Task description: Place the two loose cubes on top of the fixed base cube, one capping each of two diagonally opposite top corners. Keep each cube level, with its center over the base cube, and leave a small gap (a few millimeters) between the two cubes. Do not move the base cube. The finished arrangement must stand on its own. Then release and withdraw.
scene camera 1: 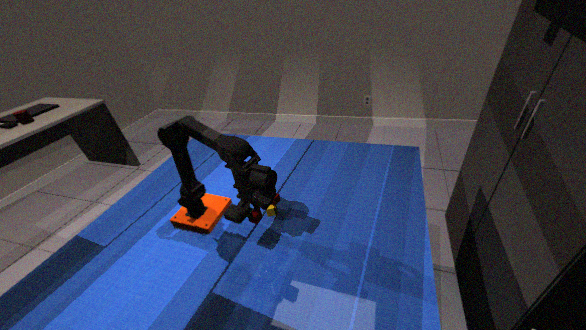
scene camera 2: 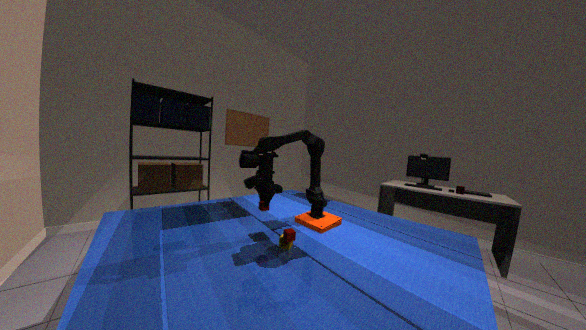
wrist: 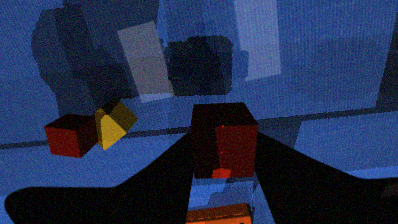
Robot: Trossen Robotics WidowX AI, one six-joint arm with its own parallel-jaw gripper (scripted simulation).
Labels:
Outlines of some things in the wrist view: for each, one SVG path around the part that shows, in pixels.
My gripper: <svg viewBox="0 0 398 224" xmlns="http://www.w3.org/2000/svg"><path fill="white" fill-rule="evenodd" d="M191 133L186 133L152 163L122 184L113 187L93 188L30 186L16 190L10 195L8 194L4 201L5 210L14 224L185 224L194 174ZM258 131L254 171L266 197L266 202L275 224L398 224L398 177L379 179L355 177L312 159Z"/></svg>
A yellow cube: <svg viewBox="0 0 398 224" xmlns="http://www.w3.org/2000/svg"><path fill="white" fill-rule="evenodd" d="M117 97L107 102L92 115L96 121L97 143L105 150L127 134L137 121L134 114Z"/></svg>

